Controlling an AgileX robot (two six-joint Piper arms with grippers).
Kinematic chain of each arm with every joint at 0, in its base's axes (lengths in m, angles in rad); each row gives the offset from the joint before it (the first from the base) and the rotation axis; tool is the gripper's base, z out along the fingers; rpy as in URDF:
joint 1: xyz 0 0 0.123 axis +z
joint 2: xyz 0 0 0 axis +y
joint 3: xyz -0.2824 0 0.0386 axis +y
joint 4: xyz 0.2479 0 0.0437 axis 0.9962 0 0.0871
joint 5: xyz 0 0 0 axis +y
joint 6: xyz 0.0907 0 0.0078 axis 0.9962 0 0.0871
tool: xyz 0 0 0 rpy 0 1.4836 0
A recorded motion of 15 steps. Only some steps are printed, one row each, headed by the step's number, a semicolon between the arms.
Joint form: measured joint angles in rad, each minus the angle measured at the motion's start. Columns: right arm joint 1, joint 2, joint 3, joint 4, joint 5, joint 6; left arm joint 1, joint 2, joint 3, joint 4, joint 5, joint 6.
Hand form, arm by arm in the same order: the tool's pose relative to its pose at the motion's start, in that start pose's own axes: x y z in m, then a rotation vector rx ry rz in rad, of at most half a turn. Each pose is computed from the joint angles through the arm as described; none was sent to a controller.
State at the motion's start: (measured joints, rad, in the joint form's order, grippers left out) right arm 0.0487 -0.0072 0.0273 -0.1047 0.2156 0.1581; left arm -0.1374 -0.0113 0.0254 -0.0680 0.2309 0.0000
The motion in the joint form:
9: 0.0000 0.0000 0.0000 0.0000 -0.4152 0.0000; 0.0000 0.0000 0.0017 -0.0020 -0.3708 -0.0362
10: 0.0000 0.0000 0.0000 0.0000 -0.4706 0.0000; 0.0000 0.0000 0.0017 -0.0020 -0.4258 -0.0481
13: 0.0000 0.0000 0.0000 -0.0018 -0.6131 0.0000; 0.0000 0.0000 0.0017 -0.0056 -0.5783 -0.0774
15: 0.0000 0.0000 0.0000 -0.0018 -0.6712 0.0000; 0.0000 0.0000 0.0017 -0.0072 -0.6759 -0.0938
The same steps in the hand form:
9: -0.0363 0.0058 -0.0077 -0.0654 -0.4100 0.0000; -0.0324 0.0001 -0.0060 0.0067 -0.3691 -0.0378
10: -0.0408 0.0065 -0.0098 -0.0741 -0.4647 0.0000; -0.0371 0.0001 -0.0079 0.0101 -0.4240 -0.0494
13: -0.0517 0.0083 -0.0165 -0.0967 -0.6054 -0.0018; -0.0492 0.0002 -0.0145 0.0219 -0.5764 -0.0809
15: -0.0559 0.0090 -0.0197 -0.1059 -0.6628 -0.0018; -0.0565 0.0003 -0.0197 0.0307 -0.6738 -0.0975

